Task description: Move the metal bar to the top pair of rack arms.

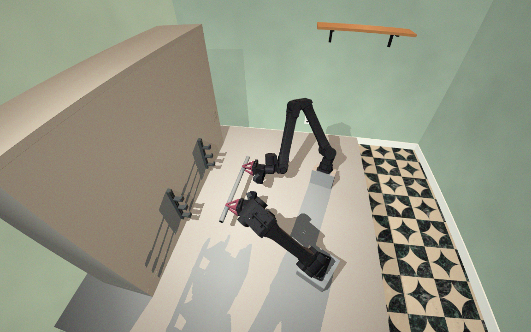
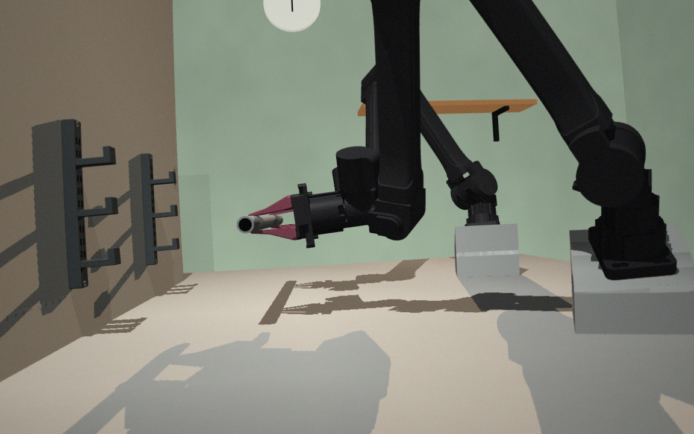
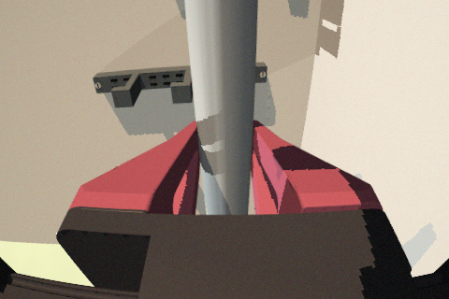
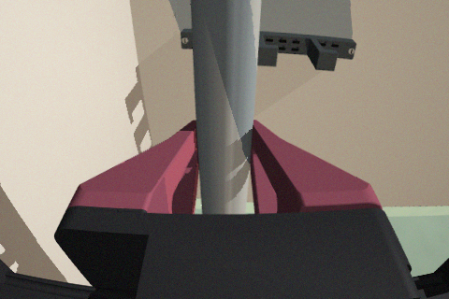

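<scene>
Now: right hand 15 cm to the right of the grey metal bar. Also, from my right hand: tall tan wall panel: 43 cm ahead, 21 cm to the left, 29 cm above.
The grey metal bar lies 15 cm to the right of my left hand. Also, from my left hand: tall tan wall panel: 43 cm ahead, 9 cm to the right, 29 cm above.
</scene>
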